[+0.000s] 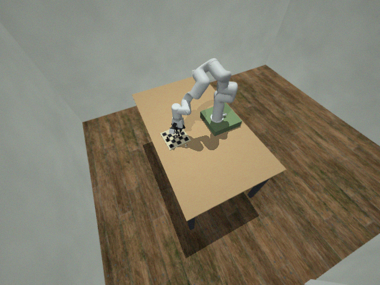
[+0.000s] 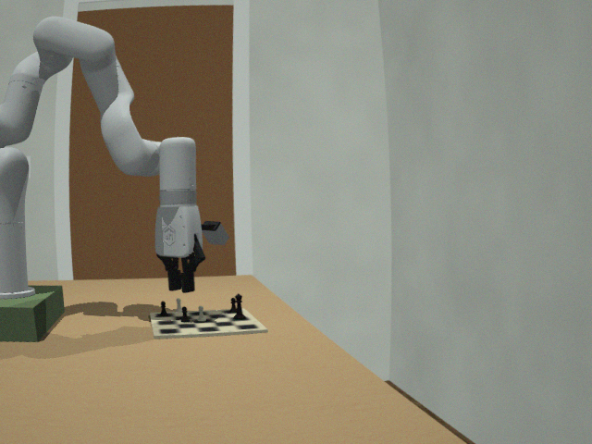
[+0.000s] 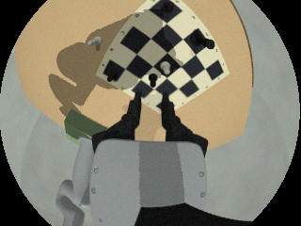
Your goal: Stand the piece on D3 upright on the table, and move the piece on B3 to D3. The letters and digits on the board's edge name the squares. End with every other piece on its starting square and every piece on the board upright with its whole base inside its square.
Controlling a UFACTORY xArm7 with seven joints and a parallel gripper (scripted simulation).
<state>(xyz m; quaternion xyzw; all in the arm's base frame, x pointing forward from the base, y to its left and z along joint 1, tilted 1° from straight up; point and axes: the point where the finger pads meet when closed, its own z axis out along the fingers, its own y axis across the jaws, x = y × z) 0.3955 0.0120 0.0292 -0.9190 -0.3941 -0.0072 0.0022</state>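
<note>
The small chessboard is 40 mm ahead of my hand and 90 mm below it. From my hand the other things lie so: tall black piece: 120 mm ahead, 10 mm to the left, 60 mm below.
</note>
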